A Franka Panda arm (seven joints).
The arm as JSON. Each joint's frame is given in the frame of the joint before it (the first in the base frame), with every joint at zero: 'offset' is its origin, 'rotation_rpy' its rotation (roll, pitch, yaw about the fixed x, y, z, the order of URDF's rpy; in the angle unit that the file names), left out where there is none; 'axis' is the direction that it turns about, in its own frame. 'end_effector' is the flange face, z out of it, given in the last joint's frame.
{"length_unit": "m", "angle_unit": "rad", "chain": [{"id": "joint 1", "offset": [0.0, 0.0, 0.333], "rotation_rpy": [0.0, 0.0, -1.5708], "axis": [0.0, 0.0, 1.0]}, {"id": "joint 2", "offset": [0.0, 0.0, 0.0], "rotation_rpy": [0.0, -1.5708, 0.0], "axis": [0.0, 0.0, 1.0]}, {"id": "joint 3", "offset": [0.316, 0.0, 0.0], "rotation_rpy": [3.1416, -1.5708, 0.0], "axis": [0.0, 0.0, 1.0]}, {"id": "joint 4", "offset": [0.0, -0.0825, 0.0], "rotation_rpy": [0.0, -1.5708, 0.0], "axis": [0.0, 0.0, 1.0]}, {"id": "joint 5", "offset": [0.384, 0.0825, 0.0], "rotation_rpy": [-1.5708, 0.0, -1.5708], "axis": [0.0, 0.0, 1.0]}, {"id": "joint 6", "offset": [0.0, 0.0, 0.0], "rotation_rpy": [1.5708, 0.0, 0.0], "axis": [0.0, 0.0, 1.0]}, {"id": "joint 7", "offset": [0.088, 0.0, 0.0], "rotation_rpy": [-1.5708, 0.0, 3.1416], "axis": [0.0, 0.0, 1.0]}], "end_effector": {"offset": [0.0, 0.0, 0.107], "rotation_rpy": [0.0, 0.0, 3.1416]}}
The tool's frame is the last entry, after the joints.
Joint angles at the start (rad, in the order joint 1, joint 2, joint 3, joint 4, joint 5, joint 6, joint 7):
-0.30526 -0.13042 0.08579 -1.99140 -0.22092 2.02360 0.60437
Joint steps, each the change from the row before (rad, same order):
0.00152 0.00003 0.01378 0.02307 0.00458 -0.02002 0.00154
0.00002 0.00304 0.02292 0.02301 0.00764 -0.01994 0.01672
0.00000 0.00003 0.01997 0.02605 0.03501 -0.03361 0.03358
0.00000 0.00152 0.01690 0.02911 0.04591 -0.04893 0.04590
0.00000 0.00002 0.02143 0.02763 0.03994 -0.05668 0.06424
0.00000 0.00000 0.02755 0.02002 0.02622 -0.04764 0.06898
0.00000 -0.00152 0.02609 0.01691 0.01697 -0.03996 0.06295
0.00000 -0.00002 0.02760 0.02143 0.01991 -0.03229 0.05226
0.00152 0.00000 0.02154 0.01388 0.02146 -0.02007 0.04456
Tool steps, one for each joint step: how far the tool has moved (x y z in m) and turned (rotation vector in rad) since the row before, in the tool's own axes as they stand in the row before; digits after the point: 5 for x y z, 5 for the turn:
-0.00081 -0.00678 -0.01052 0.00527 0.00310 -0.00695
-0.00306 -0.01105 -0.00969 0.00745 -0.00023 0.00123
-0.00453 -0.00981 -0.01129 0.02215 -0.02209 0.03200
-0.00590 -0.00840 -0.01012 0.02071 -0.04142 0.04900
-0.00976 -0.00919 -0.00967 0.00946 -0.04495 0.05762
-0.01320 -0.01041 -0.00675 -0.00165 -0.03522 0.04944
-0.01325 -0.00842 -0.00632 -0.00601 -0.02423 0.04138
-0.01396 -0.00921 -0.00814 0.00258 -0.01990 0.02885
-0.01251 -0.00756 -0.00525 0.00616 -0.01939 0.02484

